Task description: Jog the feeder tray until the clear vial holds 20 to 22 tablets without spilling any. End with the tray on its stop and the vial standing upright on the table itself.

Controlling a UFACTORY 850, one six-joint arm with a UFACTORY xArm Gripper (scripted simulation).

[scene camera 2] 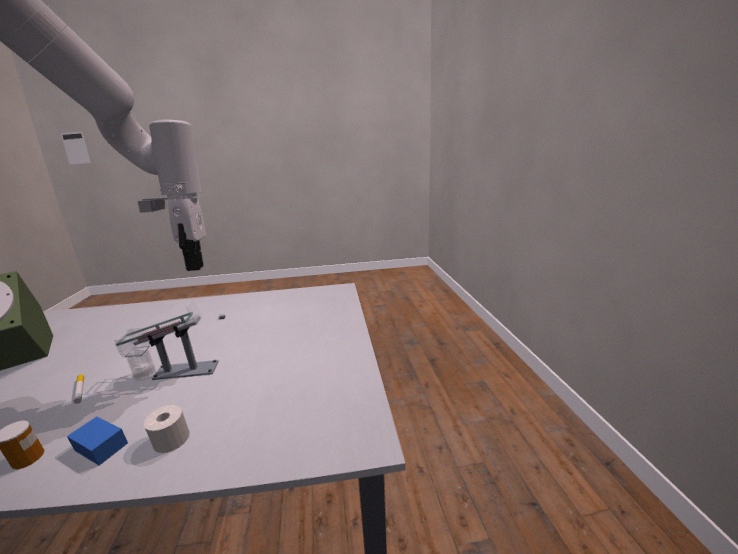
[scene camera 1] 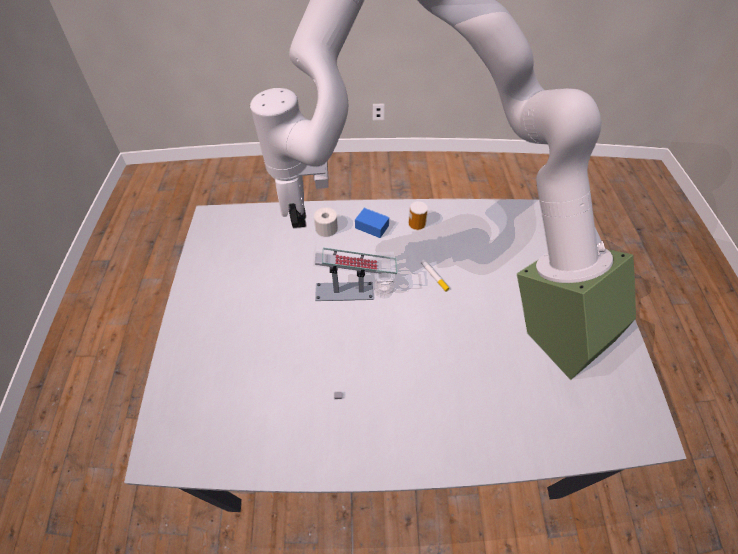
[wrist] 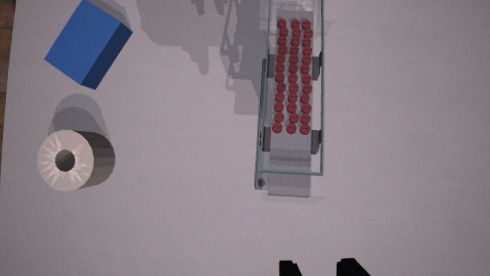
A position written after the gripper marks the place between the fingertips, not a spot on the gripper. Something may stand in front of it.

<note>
In view: the gripper (scene camera 2: 195,268) and a blue block (scene camera 2: 97,440).
The gripper also shows in scene camera 1 (scene camera 1: 299,222).
</note>
